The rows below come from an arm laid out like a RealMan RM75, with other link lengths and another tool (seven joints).
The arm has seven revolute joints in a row. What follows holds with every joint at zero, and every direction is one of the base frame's. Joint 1 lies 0.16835 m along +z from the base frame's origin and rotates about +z. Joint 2 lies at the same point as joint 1 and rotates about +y. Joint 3 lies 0.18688 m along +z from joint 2 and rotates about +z. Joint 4 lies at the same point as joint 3 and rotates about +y. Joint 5 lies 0.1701 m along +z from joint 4 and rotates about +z. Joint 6 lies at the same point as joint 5 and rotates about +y. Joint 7 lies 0.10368 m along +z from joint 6 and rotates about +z. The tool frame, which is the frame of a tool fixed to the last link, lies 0.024 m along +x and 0.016 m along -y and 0.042 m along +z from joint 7; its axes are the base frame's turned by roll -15.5, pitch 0 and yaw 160.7 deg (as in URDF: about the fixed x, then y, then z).
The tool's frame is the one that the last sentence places.
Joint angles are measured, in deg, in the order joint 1, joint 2, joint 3, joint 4, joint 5, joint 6, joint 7. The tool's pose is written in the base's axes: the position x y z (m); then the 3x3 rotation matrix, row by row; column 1 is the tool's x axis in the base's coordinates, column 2 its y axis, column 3 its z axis. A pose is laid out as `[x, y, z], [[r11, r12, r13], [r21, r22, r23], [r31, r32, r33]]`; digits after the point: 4 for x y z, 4 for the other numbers.
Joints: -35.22, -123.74, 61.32, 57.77, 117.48, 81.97, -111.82
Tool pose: [-0.0997, 0.3137, -0.0578], [[-0.6201, -0.7837, 0.0353], [-0.7172, 0.5845, 0.3794], [-0.3180, 0.2099, -0.9246]]
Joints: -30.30, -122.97, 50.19, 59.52, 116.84, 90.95, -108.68
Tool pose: [-0.1301, 0.3020, -0.0241], [[-0.5365, -0.8388, 0.0926], [-0.7443, 0.5220, 0.4166], [-0.3978, 0.1546, -0.9043]]
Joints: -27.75, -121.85, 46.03, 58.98, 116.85, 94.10, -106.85
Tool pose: [-0.1499, 0.2940, -0.0108], [[-0.4986, -0.8617, 0.0942], [-0.7573, 0.4859, 0.4363], [-0.4217, 0.1462, -0.8948]]
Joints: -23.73, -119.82, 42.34, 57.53, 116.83, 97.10, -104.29
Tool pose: [-0.1785, 0.2798, 0.0035], [[-0.4520, -0.8889, 0.0753], [-0.7764, 0.4335, 0.4575], [-0.4393, 0.1484, -0.8860]]
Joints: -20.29, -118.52, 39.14, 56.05, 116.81, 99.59, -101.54
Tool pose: [-0.2002, 0.2647, 0.0134], [[-0.4145, -0.9075, 0.0677], [-0.7857, 0.3944, 0.4765], [-0.4592, 0.1443, -0.8766]]
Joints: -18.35, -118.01, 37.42, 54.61, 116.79, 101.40, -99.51
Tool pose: [-0.2106, 0.2537, 0.0160], [[-0.3934, -0.9162, 0.0757], [-0.7918, 0.3795, 0.4787], [-0.4673, 0.1284, -0.8747]]
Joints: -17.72, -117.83, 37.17, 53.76, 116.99, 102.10, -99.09
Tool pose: [-0.2142, 0.2490, 0.0148], [[-0.3815, -0.9210, 0.0786], [-0.8012, 0.3719, 0.4688], [-0.4610, 0.1159, -0.8798]]
